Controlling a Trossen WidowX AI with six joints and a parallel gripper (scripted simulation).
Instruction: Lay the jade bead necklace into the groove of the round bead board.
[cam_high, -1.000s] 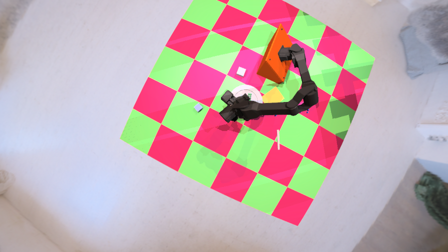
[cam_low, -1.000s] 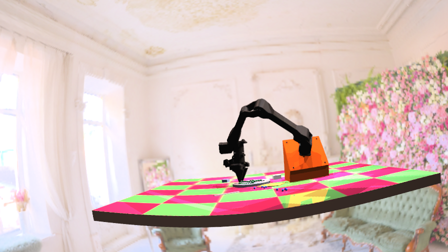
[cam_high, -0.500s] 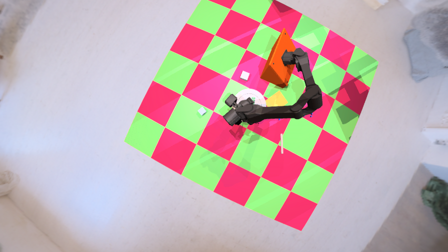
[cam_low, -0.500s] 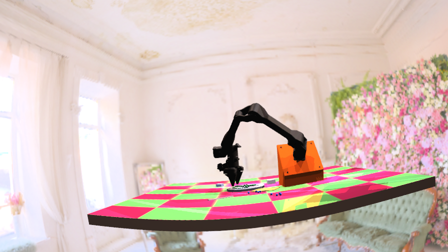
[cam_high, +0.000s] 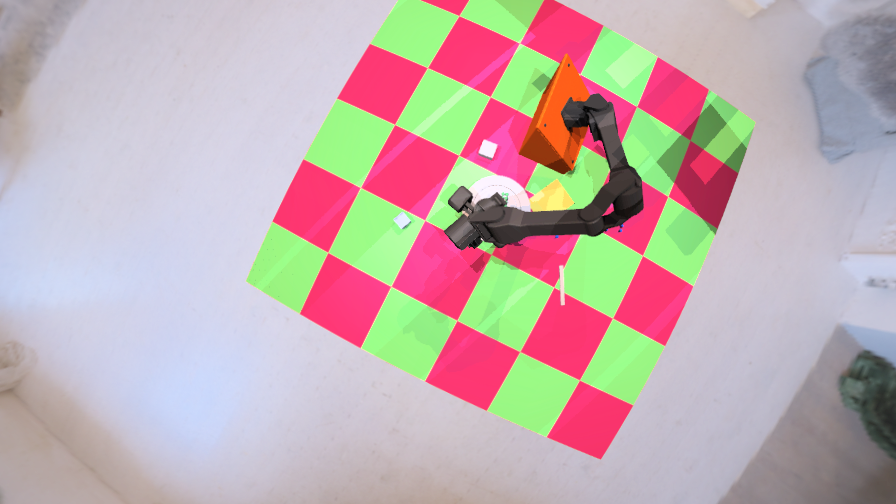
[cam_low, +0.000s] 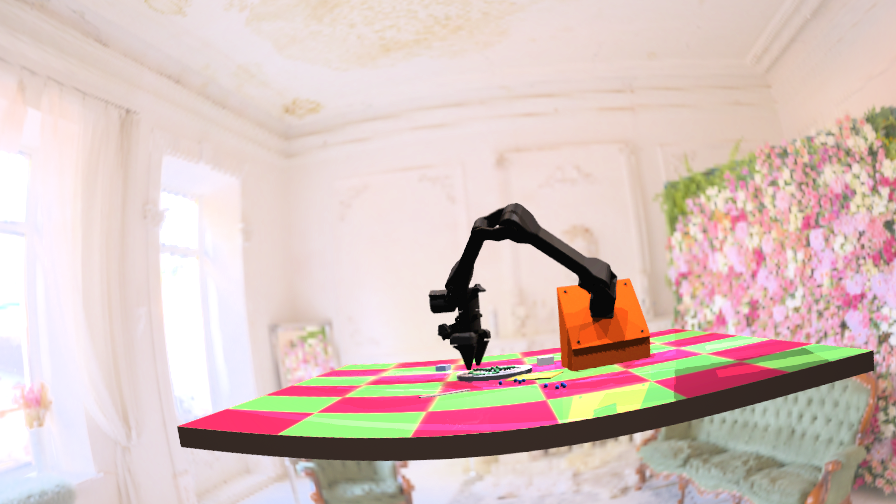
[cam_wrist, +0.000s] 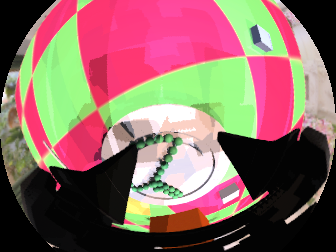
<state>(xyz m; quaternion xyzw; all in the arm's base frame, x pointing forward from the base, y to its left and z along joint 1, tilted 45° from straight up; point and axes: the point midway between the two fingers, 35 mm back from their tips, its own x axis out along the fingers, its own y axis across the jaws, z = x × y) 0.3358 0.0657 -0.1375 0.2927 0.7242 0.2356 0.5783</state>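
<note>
My gripper tip is now 60 mm past the round bead board, 30 mm to the right of it and 10 mm above it. From my gripper tip the other things lie so: pale blue cube: 190 mm to the right, 120 mm ahead, 10 mm below; then white cube: 190 mm behind, 90 mm to the right, 10 mm below; then yellow patch: 170 mm behind, 150 mm to the left, 20 mm below.
</note>
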